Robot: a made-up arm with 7 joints.
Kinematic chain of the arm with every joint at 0, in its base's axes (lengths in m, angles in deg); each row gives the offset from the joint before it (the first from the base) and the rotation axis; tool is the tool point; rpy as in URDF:
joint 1: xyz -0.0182 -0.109 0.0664 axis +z
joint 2: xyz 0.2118 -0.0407 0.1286 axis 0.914 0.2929 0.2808
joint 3: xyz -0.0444 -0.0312 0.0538 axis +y
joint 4: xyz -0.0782 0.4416 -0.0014 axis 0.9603 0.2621 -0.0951
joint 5: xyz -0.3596 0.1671 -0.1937 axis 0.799 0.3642 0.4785
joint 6: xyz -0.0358 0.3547 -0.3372 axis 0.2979 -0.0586 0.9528
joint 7: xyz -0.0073 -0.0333 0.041 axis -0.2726 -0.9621 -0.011
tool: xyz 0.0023 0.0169 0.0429 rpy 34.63 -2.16 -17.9
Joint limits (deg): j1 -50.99..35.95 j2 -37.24..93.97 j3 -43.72..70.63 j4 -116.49..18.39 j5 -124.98..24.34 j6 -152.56..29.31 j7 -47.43..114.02
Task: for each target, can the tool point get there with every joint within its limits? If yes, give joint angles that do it. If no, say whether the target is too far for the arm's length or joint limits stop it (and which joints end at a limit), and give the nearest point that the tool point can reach.
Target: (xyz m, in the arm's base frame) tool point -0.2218 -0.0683 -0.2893
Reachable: yes | joints -22.37 18.38 5.40 -93.35 11.82 2.61 19.11
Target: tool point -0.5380 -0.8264 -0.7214
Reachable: no: joint limits stop it (at a limit: joint 1, joint 2, joint 5, joint 7) | nearest point -0.2178 -0.5798 -0.4811 | short by 0.470 m
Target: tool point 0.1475 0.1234 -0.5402
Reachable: yes | joints -37.53 -1.64 -9.28 -44.09 -15.82 2.89 33.33
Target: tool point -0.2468 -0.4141 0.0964
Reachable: yes | joints 29.25 46.87 53.78 -73.40 -34.57 15.48 46.00
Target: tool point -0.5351 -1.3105 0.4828
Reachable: no: joint limits stop it (at a limit: joint 2, joint 3, joint 5, joint 7) | nearest point -0.3668 -0.9193 0.5449 | short by 0.430 m
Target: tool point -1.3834 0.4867 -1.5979
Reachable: no: too far | nearest point -0.6152 0.3878 -0.7028 | short by 1.184 m
